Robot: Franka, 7 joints.
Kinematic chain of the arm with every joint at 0, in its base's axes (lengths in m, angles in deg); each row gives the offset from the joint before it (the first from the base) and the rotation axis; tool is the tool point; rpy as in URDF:
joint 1: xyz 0 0 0.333 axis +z
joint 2: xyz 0 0 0 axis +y
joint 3: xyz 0 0 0.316 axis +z
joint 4: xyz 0.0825 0 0 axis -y
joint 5: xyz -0.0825 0 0.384 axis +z
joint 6: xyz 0 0 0 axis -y
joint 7: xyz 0.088 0 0 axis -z
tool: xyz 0 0 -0.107 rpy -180 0 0
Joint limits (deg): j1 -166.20..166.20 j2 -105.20..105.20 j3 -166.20..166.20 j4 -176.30..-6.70 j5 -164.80..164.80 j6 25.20..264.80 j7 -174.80..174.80
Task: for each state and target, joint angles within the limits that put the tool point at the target. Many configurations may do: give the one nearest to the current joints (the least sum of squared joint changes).
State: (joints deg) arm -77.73 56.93 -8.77 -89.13 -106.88 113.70 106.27
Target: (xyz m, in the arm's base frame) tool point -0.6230 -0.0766 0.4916
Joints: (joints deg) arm -115.04 25.01 -56.63 -105.32 -99.88 95.49 106.27
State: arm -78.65 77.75 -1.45 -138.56 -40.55 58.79 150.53
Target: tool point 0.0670 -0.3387 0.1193
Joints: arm -69.45 44.66 5.31 -123.88 -41.78 48.54 150.53
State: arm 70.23 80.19 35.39 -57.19 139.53 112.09 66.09
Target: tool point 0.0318 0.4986 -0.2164
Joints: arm 60.18 89.83 18.31 -89.06 137.76 117.66 66.09
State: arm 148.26 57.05 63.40 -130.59 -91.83 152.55 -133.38
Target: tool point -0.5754 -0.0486 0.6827
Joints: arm 110.65 60.77 106.49 -100.18 -89.27 166.76 -133.38
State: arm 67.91 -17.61 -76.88 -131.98 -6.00 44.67 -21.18
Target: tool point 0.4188 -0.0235 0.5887
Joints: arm 71.91 -21.96 -63.50 -99.64 -2.44 49.86 -21.18
